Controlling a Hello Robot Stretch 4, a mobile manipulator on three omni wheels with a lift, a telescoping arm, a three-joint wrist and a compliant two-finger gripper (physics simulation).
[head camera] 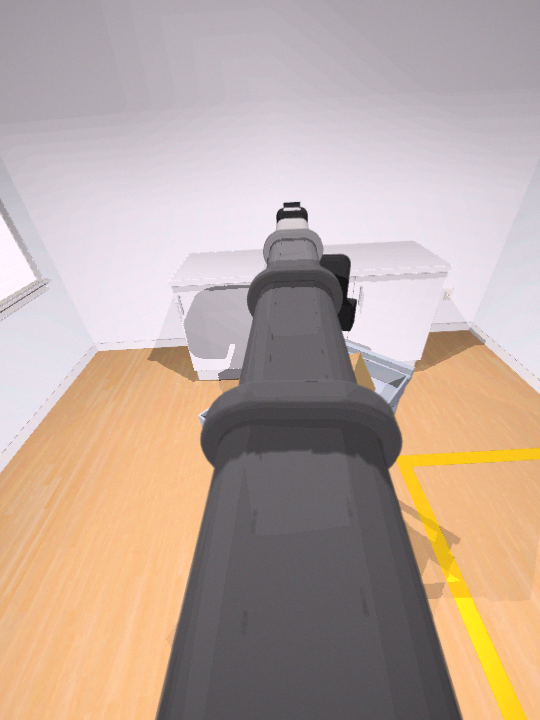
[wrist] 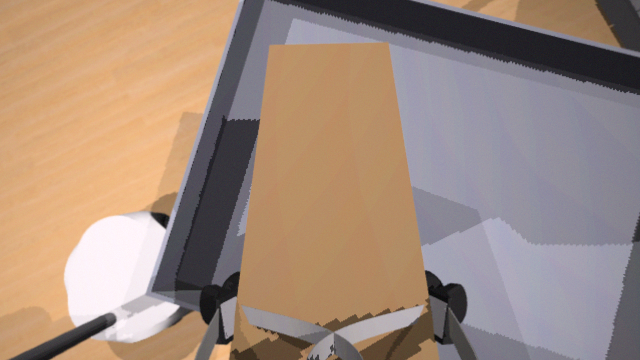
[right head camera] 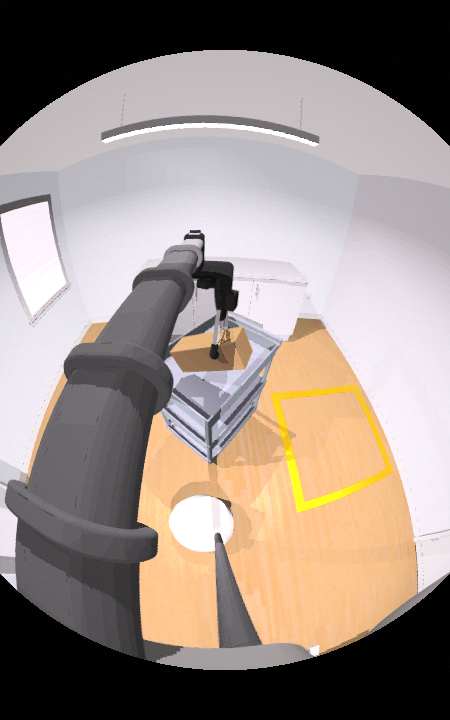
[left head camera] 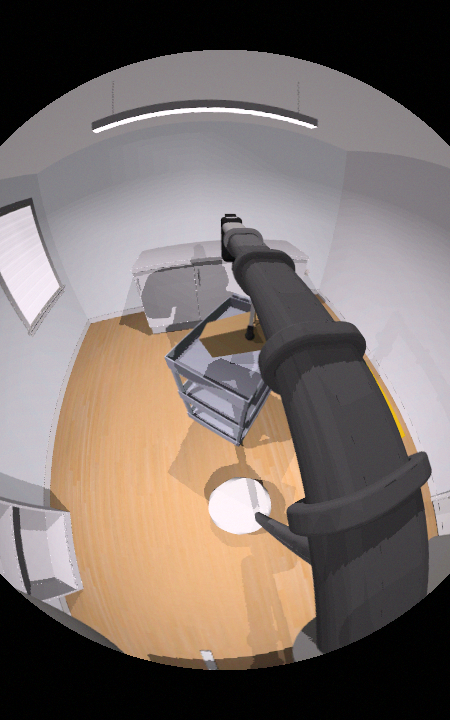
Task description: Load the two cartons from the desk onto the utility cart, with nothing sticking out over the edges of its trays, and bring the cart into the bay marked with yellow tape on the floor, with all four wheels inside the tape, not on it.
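Where they show: gripper, fingertip midpoint: [wrist: 331, 292] [left head camera: 251, 327]; robot's base, origin of the base link: [right head camera: 202, 521] [left head camera: 238, 504].
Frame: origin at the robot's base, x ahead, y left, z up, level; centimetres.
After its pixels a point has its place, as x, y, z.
My gripper [right head camera: 219, 344] @[66.6, -8.7, 101.7] [wrist: 331, 292] @[66.6, -8.7, 101.7] is shut on a brown carton [head camera: 361, 372] @[64.7, -16.7, 107.2] [left head camera: 233, 339] @[63.6, -1.2, 98.7] [right head camera: 196, 356] @[64.2, 0.3, 98.2] [wrist: 330, 175] @[69.6, -1.1, 102.2], one fingertip on each long side. The carton is over the top tray of the grey utility cart [head camera: 383, 363] @[101.0, -35.9, 81.8] [left head camera: 212, 383] @[54.1, 8.6, 83.4] [right head camera: 206, 424] @[43.8, -4.3, 80.1] [wrist: 204, 142] @[56.5, 10.9, 82.0], within its rims in the wrist view; the gap below it is hard to judge. The cart stands turned at an angle, left of the bay of yellow tape [head camera: 475, 628] @[38.0, -71.3, -2.7] [left head camera: 385, 398] @[59.8, -179.0, -3.0] [right head camera: 344, 492] @[8.6, -117.3, -2.7]. The second carton does not show. The white desk [head camera: 395, 255] @[215.2, -72.4, 88.3] [left head camera: 164, 255] @[204.5, 48.4, 88.2] [right head camera: 281, 273] @[198.9, -71.1, 88.2] is partly hidden by my arm.
The desk stands against the far wall, behind the cart. A white round shape [left head camera: 238, 504] @[1.2, 1.0, 18.7] [right head camera: 201, 523] @[0.1, -0.3, 18.7] [wrist: 117, 275] @[-1.2, 1.8, 18.7] with a dark rod over it is on the near side of the cart. A white open shelf [left head camera: 47, 552] @[-69.6, 170.8, 9.3] stands at the near left. A wall runs along the bay's right side.
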